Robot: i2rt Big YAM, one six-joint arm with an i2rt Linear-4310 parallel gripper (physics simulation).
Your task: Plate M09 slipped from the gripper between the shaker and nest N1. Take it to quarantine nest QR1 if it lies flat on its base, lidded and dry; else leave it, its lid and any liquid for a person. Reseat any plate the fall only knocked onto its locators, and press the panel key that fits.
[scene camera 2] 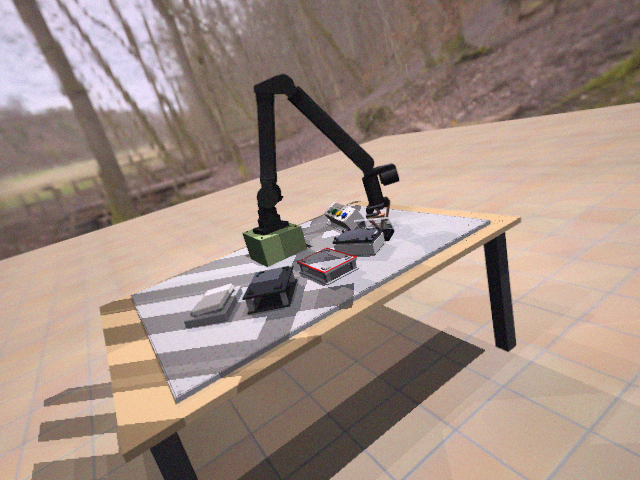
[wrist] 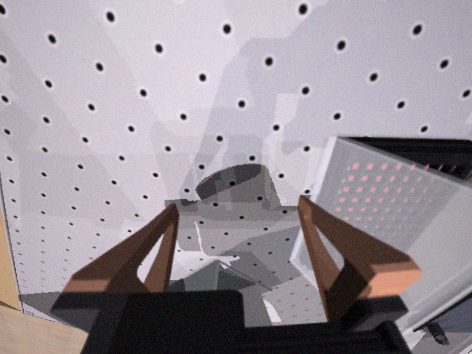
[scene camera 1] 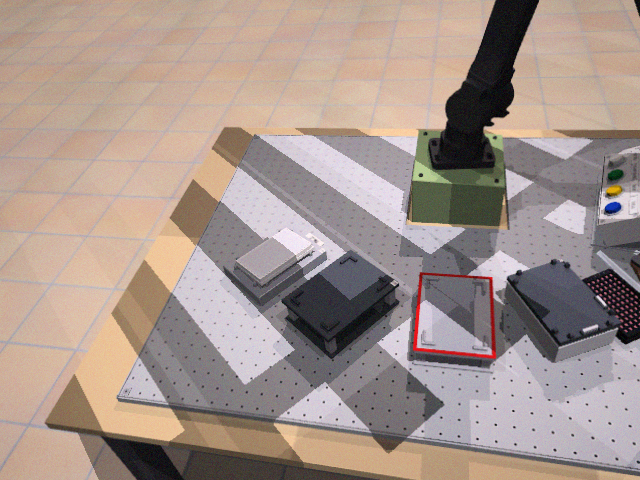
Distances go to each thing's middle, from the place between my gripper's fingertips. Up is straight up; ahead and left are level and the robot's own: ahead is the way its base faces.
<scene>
Now: the well plate with pink wells [scene camera 1: 608, 285] 3 cm ahead of my hand and 10 cm to the right of it. From my hand the other things lie so: dark station [scene camera 1: 566, 317] 6 cm ahead, 20 cm to the right, 3 cm above.
</scene>
